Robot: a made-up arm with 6 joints.
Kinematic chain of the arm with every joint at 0, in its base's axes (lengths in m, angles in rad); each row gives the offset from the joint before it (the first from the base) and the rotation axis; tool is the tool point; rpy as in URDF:
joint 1: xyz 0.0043 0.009 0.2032 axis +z
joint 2: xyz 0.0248 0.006 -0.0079 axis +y
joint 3: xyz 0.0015 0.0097 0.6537 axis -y
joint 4: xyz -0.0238 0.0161 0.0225 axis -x
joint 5: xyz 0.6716 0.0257 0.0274 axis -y
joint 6: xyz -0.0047 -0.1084 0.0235 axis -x
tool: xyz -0.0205 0.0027 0.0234 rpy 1.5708 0 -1.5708
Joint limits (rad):
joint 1: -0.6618..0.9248
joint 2: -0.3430..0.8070
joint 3: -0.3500..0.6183
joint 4: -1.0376..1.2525
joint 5: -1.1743..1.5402
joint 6: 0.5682..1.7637
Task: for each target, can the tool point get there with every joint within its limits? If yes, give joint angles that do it. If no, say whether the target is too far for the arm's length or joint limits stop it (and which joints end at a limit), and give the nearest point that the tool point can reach.
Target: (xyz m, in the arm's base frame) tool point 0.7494 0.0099 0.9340
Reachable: yes | joints 0.0032 0.1651 0.1961 0.6878 0.9870 1.4433
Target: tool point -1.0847 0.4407 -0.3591
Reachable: no: joint limits stop it (at a limit: joint 1, joint 2, joint 3, joint 4, joint 5, joint 6) | nearest point 0.4363 0.5726 0.0784 | short by 1.588 m
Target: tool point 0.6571 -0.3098 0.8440
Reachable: yes | joints -0.4382 0.1176 -0.0150 0.2985 0.2317 1.4674
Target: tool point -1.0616 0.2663 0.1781
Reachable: no: joint limits stop it (at a limit: joint 1, joint 2, joint 3, joint 4, joint 5, joint 6) | nearest point 0.2565 0.3341 0.7730 | short by 1.448 m
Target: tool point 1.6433 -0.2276 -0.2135
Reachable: no: too far | nearest point 1.0435 -0.1410 0.2367 | short by 0.755 m
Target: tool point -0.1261 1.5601 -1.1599
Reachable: no: too far | nearest point 0.4682 0.7472 0.0702 | short by 1.590 m
